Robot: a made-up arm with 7 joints. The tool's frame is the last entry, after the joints.
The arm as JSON. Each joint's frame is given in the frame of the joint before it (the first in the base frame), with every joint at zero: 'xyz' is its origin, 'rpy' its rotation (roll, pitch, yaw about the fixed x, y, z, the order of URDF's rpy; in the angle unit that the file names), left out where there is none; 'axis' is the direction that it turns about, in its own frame. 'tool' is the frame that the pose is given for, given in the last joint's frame.
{
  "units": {
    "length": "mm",
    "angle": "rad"
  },
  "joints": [
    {
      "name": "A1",
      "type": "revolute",
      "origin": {
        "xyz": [
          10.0,
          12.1,
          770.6
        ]
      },
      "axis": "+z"
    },
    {
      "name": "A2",
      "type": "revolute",
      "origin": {
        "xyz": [
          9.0,
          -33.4,
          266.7
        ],
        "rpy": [
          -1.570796,
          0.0,
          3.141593
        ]
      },
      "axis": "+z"
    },
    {
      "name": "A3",
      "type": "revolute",
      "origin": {
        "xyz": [
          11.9,
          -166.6,
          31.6
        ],
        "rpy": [
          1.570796,
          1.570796,
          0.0
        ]
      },
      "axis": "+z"
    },
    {
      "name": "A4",
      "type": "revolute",
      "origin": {
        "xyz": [
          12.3,
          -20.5,
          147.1
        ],
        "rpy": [
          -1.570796,
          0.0,
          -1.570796
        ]
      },
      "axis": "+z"
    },
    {
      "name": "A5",
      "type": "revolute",
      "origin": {
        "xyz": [
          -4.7,
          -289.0,
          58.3
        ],
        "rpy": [
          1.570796,
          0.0,
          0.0
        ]
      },
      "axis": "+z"
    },
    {
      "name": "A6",
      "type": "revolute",
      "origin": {
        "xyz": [
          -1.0,
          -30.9,
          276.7
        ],
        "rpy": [
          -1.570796,
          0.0,
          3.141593
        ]
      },
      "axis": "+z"
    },
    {
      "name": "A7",
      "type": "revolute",
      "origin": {
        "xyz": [
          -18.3,
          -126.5,
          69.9
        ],
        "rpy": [
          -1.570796,
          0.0,
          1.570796
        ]
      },
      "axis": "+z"
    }
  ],
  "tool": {
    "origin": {
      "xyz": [
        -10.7,
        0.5,
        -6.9
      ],
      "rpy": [
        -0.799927,
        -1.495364,
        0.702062
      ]
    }
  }
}
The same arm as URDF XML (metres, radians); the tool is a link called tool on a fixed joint. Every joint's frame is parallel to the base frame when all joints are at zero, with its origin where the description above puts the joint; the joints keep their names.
<robot name="arm">
  <joint name="tool_fixed" type="fixed">
    <parent link="link7"/>
    <child link="tool"/>
    <origin xyz="-0.0069 0.0005 0.0107" rpy="-0.0965 0.0576 0.0488"/>
  </joint>
  <joint name="A7" type="continuous">
    <parent link="link6"/>
    <child link="link7"/>
    <origin xyz="0.0183 -0.0699 0.1265"/>
    <axis xyz="1 0 0"/>
  </joint>
  <joint name="A6" type="continuous">
    <parent link="link5"/>
    <child link="link6"/>
    <origin xyz="-0.0010 -0.0309 0.2767"/>
    <axis xyz="0 -1 0"/>
  </joint>
  <joint name="A5" type="continuous">
    <parent link="link4"/>
    <child link="link5"/>
    <origin xyz="-0.0047 0.0583 0.2890"/>
    <axis xyz="0 0 1"/>
  </joint>
  <joint name="A4" type="continuous">
    <parent link="link3"/>
    <child link="link4"/>
    <origin xyz="0.0205 0.0123 0.1471"/>
    <axis xyz="0 1 0"/>
  </joint>
  <joint name="A3" type="continuous">
    <parent link="link2"/>
    <child link="link3"/>
    <origin xyz="-0.0119 -0.0316 0.1666"/>
    <axis xyz="0 0 1"/>
  </joint>
  <joint name="A2" type="continuous">
    <parent link="link1"/>
    <child link="link2"/>
    <origin xyz="0.0090 -0.0334 0.2667"/>
    <axis xyz="0 -1 0"/>
  </joint>
  <joint name="A1" type="continuous">
    <parent link="base_link"/>
    <child link="link1"/>
    <origin xyz="0.0100 0.0121 0.7706"/>
    <axis xyz="0 0 1"/>
  </joint>
  <link name="base_link"/>
  <link name="link1"/>
  <link name="link2"/>
  <link name="link3"/>
  <link name="link4"/>
  <link name="link5"/>
  <link name="link6"/>
  <link name="link7"/>
  <link name="tool"/>
</robot>

